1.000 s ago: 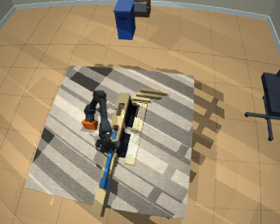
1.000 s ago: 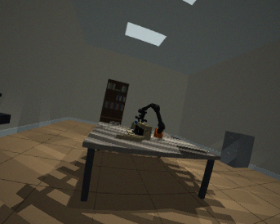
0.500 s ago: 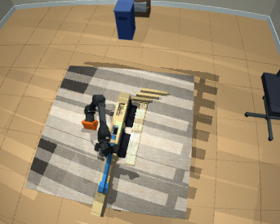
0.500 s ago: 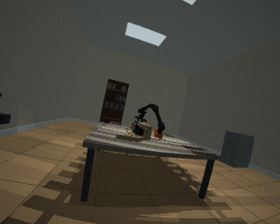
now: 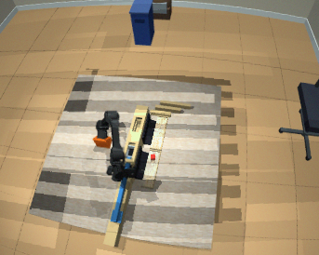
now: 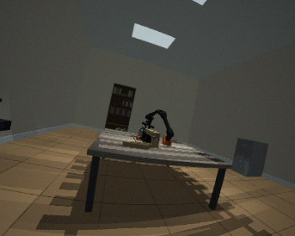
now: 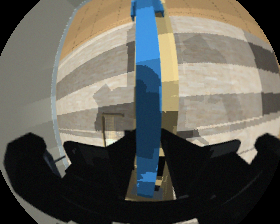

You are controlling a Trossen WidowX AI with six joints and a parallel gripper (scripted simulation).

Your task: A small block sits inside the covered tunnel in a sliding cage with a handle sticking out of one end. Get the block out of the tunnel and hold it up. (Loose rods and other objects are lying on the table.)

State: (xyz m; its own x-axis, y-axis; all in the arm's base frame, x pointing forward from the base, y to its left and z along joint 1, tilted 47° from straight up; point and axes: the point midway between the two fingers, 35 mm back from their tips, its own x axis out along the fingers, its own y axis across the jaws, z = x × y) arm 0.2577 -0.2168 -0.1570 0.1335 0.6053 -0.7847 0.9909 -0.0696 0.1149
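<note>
The tan covered tunnel lies 8 cm to the left of my gripper tip, 5 cm below it and 2 cm ahead of it. Round my gripper tip: small red block: 22 cm to the left, 13 cm ahead, 10 cm below.
</note>
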